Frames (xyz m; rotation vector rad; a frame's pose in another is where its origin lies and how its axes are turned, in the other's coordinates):
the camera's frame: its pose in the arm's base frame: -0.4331 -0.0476 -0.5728 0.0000 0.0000 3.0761
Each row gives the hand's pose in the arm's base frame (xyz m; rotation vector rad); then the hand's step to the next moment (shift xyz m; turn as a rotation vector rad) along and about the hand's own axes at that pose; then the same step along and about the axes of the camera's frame.
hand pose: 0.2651 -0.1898 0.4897 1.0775 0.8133 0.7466
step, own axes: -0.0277 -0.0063 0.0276 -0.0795 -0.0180 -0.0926
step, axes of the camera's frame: -0.0129 0.0369 0.0066 0.1146 0.0382 -0.0249
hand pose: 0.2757 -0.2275 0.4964 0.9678 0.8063 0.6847
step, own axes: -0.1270 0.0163 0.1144 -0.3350 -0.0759 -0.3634
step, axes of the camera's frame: -0.0353 0.1430 0.0882 0.4599 0.1711 -0.0962
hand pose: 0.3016 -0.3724 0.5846 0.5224 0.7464 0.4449
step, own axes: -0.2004 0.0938 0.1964 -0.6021 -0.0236 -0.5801
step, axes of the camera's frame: -0.0006 0.0931 0.2808 0.7995 0.2379 -0.0611
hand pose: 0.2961 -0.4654 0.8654 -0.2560 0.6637 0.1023
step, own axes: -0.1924 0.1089 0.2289 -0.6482 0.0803 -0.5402
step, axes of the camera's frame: 0.0443 -0.1611 0.2708 0.8373 0.1300 -0.0233
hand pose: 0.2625 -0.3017 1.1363 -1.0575 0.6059 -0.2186
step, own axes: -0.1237 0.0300 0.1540 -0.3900 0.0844 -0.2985
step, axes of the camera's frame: 0.0298 -0.1839 0.0722 0.4954 0.0401 -0.0360
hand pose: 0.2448 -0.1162 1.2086 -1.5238 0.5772 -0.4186
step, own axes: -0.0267 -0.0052 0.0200 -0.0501 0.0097 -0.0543
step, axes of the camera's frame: 0.0111 -0.0312 0.0067 0.0721 0.0186 -0.0028
